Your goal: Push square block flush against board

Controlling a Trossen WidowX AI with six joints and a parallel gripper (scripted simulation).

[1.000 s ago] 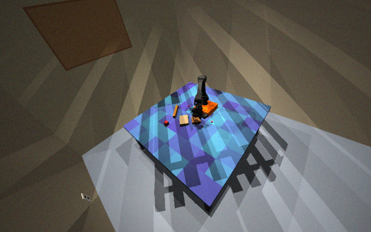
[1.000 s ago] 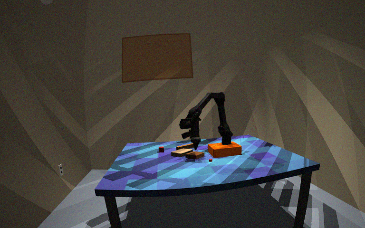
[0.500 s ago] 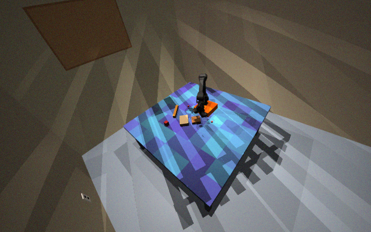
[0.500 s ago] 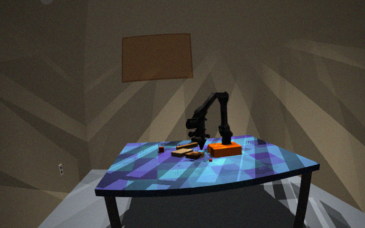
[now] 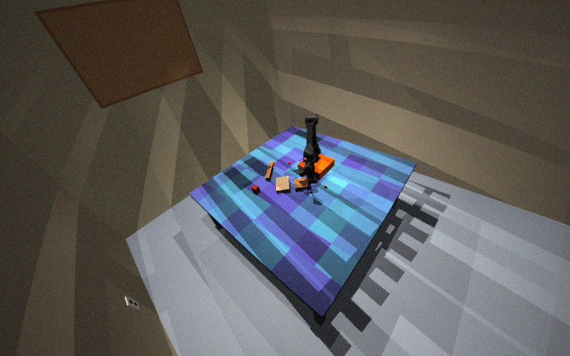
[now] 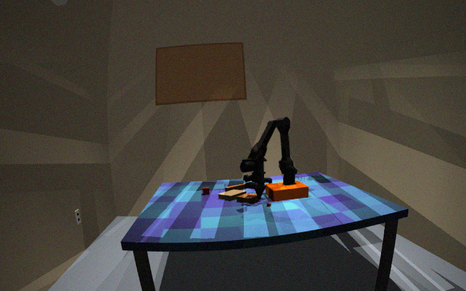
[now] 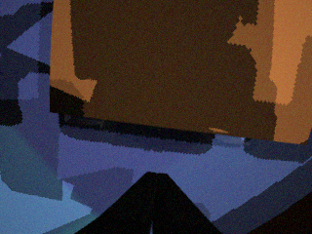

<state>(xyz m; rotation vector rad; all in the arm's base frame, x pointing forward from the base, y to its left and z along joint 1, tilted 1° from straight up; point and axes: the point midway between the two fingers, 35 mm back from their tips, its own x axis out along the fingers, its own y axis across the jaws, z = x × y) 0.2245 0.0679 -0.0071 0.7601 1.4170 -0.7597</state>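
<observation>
Right now the brown square block is 7 cm to the right of my gripper tip, 4 cm ahead of it and 1 cm below it. Also, from my gripper tip: long narrow orange board: 38 cm to the right, 1 cm below, 1 cm behind; pale tan flat slab: 19 cm to the right, 9 cm ahead, 1 cm below; small red cube: 36 cm to the right, 22 cm ahead.
</observation>
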